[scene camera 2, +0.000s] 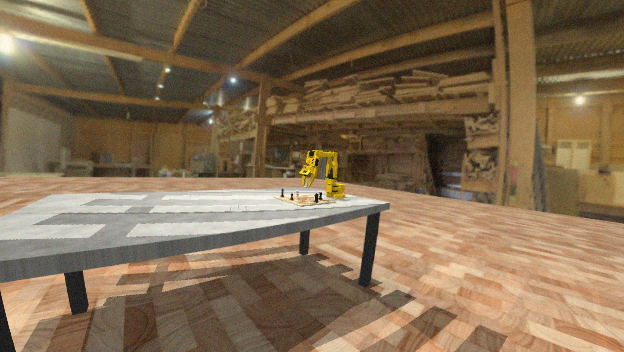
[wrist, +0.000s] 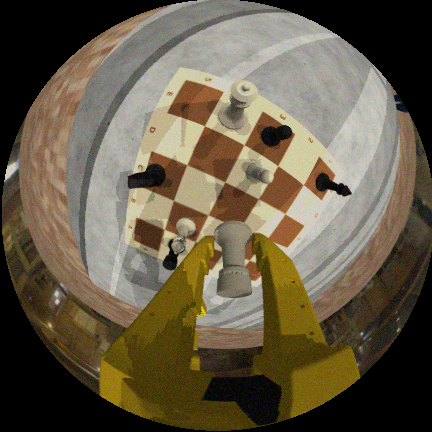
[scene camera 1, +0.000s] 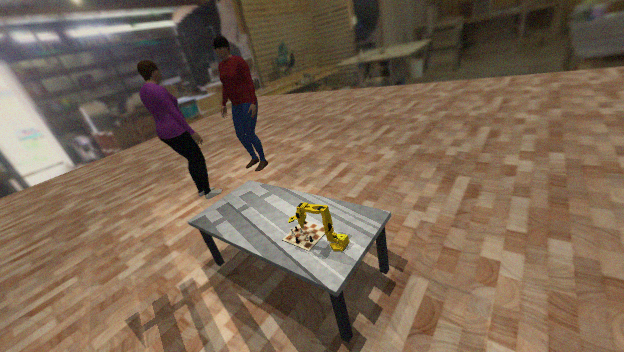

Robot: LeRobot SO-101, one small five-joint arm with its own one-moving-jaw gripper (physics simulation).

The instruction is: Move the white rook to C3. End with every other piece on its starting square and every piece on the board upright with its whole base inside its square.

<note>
I see a chessboard [wrist: 205, 163] and a tall white piece [wrist: 233, 114].
</note>
